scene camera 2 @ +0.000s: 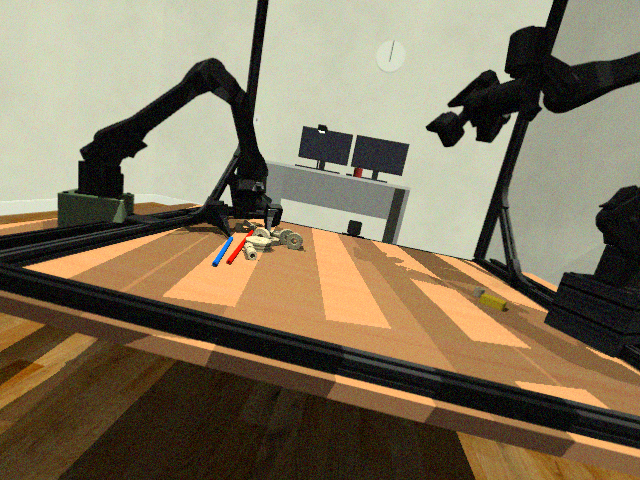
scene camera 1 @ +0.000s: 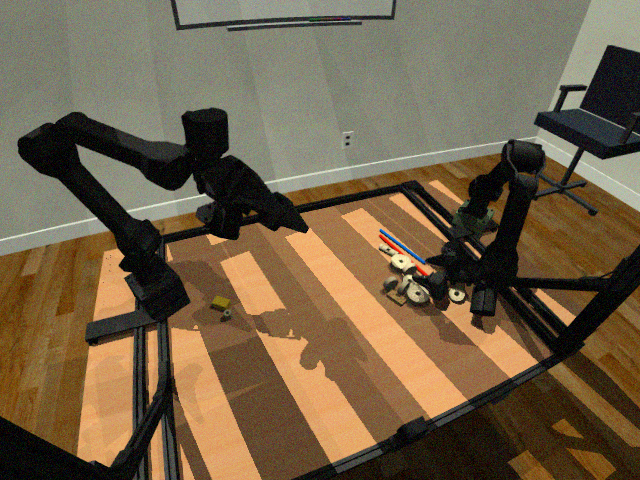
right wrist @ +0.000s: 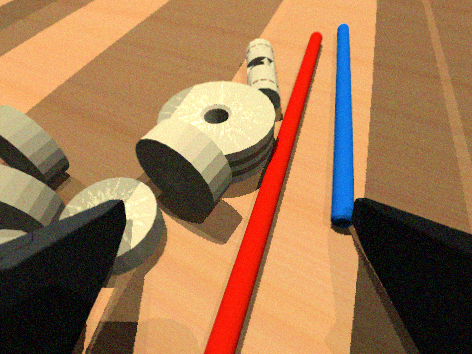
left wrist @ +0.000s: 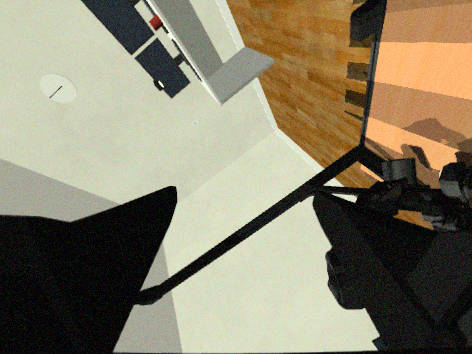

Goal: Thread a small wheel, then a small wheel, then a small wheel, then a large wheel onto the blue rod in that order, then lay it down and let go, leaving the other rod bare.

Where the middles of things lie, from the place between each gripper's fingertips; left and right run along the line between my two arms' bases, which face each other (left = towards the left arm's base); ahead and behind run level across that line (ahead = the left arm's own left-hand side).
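Relative to the red rod (right wrist: 229, 321), my left hand is 170 mm short of it, 370 mm to the left of it and 370 mm above it. Blue rod (right wrist: 342, 203), counted from my left hand: 240 mm ahead, 380 mm to the right, 370 mm below.
Counted from my right hand, the red rod is 40 mm ahead and 10 mm below; the blue rod is 110 mm ahead, 10 mm to the right and 10 mm below.
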